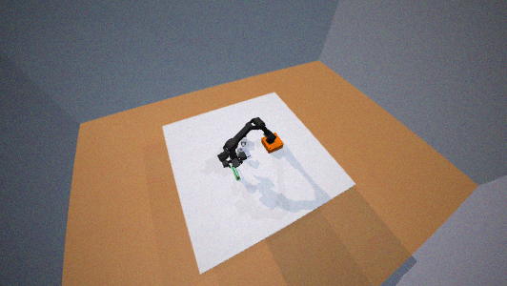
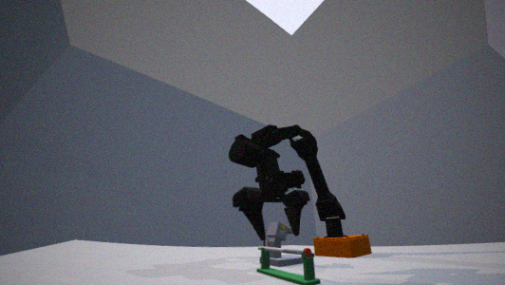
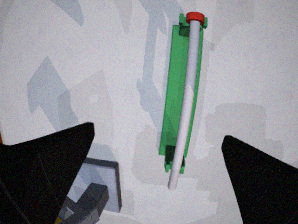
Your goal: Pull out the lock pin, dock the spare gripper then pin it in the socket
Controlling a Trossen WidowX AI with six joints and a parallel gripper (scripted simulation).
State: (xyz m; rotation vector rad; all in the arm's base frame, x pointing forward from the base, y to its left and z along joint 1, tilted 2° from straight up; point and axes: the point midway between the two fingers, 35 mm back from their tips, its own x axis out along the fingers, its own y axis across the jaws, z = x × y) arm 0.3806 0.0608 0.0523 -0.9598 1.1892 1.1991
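Now: the green cradle 20 mm ahead of my gripper tip, 20 mm to the left of it and 40 mm below it. The rest, counted from my gripper tip: grey mount: 110 mm behind, 90 mm to the right, 20 mm below; spare gripper: 190 mm behind, 210 mm to the right, 40 mm below.
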